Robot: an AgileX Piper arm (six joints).
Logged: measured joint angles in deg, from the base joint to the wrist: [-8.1 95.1 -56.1 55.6 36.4 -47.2]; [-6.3 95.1 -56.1 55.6 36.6 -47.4]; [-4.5 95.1 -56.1 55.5 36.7 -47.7]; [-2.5 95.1 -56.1 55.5 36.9 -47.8]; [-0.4 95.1 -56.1 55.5 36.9 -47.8]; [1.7 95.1 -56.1 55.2 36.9 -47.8]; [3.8 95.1 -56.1 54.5 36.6 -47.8]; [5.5 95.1 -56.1 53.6 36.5 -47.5]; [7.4 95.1 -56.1 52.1 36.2 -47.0]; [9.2 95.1 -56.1 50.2 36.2 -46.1]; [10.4 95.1 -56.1 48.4 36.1 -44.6]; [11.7 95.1 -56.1 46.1 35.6 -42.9]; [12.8 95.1 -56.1 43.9 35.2 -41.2]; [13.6 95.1 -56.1 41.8 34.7 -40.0]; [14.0 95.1 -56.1 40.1 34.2 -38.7]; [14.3 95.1 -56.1 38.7 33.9 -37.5]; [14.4 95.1 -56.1 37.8 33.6 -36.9]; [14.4 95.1 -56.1 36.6 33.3 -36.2]
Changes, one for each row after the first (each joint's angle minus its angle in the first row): [1.8 0.0 0.0 0.0 0.2 -0.2]; [3.6 0.0 0.0 -0.1 0.3 -0.5]; [5.6 0.0 0.0 -0.1 0.5 -0.6]; [7.7 0.0 0.0 -0.1 0.5 -0.6]; [9.8 0.0 0.0 -0.4 0.5 -0.6]; [11.9 0.0 0.0 -1.1 0.2 -0.6]; [13.6 0.0 0.0 -2.0 0.1 -0.3]; [15.5 0.0 0.0 -3.5 -0.2 0.2]; [17.3 0.0 0.0 -5.4 -0.2 1.1]; [18.5 0.0 0.0 -7.2 -0.3 2.6]; [19.8 0.0 0.0 -9.5 -0.8 4.3]; [20.9 0.0 0.0 -11.7 -1.2 6.0]; [21.7 0.0 0.0 -13.8 -1.7 7.2]; [22.1 0.0 0.0 -15.5 -2.2 8.5]; [22.4 0.0 0.0 -16.9 -2.5 9.7]; [22.5 0.0 0.0 -17.8 -2.8 10.3]; [22.5 0.0 0.0 -19.0 -3.1 11.0]
